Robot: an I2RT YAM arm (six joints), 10 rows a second.
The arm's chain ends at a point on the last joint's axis. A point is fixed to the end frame.
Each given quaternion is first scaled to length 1.
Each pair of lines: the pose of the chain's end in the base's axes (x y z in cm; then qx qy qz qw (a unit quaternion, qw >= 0)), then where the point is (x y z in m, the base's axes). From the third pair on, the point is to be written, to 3 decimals.
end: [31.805, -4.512, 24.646, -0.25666, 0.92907, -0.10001, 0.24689]
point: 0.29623 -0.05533 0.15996
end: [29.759, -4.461, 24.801, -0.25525, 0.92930, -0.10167, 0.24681]
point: 0.27581 -0.05495 0.16152
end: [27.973, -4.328, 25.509, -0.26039, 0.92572, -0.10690, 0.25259]
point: 0.259 -0.055 0.168
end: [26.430, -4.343, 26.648, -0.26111, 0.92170, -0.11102, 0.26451]
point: 0.246 -0.055 0.179
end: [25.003, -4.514, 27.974, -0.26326, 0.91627, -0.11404, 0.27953]
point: 0.235 -0.057 0.192
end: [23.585, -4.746, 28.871, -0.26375, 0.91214, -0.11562, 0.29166]
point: 0.223 -0.059 0.201
